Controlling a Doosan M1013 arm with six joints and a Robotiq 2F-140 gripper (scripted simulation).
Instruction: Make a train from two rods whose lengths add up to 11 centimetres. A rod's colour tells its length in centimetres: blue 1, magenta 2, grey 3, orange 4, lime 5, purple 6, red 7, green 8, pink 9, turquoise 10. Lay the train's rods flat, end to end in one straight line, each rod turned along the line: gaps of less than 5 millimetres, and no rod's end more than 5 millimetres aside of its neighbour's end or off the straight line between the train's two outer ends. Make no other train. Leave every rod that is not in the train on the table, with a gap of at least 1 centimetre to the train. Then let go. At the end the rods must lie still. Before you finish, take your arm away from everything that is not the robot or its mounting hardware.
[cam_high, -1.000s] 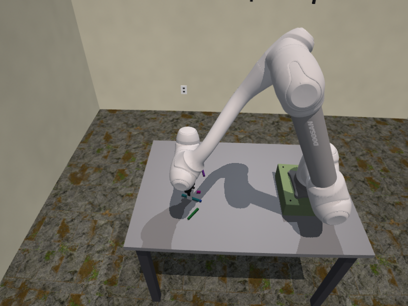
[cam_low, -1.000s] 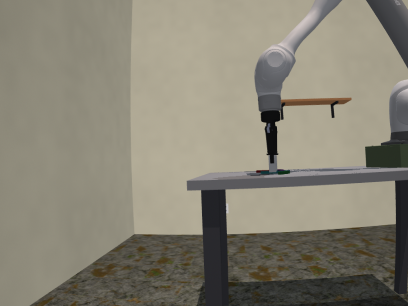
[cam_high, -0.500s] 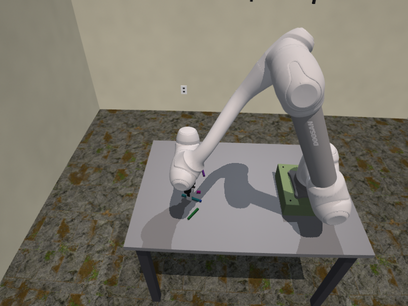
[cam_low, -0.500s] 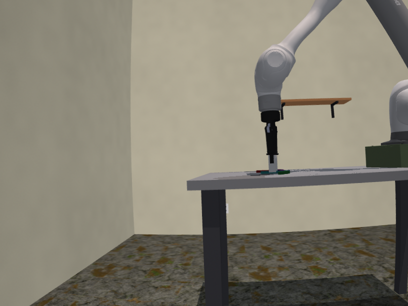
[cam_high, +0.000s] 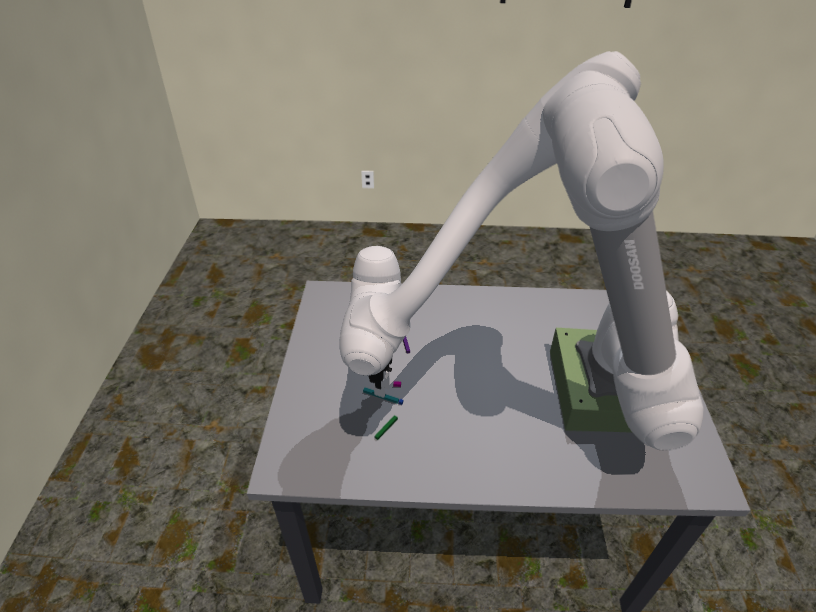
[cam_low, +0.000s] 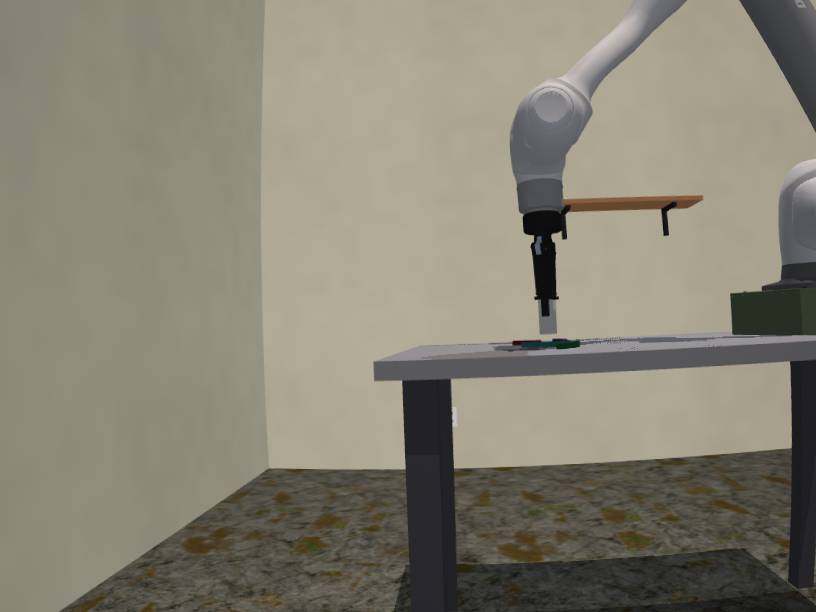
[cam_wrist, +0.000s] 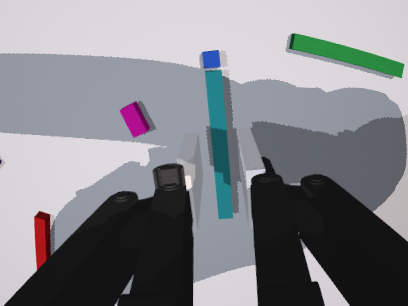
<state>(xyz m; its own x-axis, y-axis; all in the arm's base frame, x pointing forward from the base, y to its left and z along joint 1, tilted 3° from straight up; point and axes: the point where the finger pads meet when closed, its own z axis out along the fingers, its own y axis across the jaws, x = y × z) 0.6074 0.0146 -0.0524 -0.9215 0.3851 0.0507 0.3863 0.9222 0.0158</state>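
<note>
Now: the turquoise rod 50 mm below my hand. Round my hand: magenta rod: 50 mm below, 40 mm to the right, 40 mm behind; green rod: 100 mm to the left, 50 mm below, 10 mm behind; blue rod: 50 mm below, 50 mm behind, 20 mm to the left.
</note>
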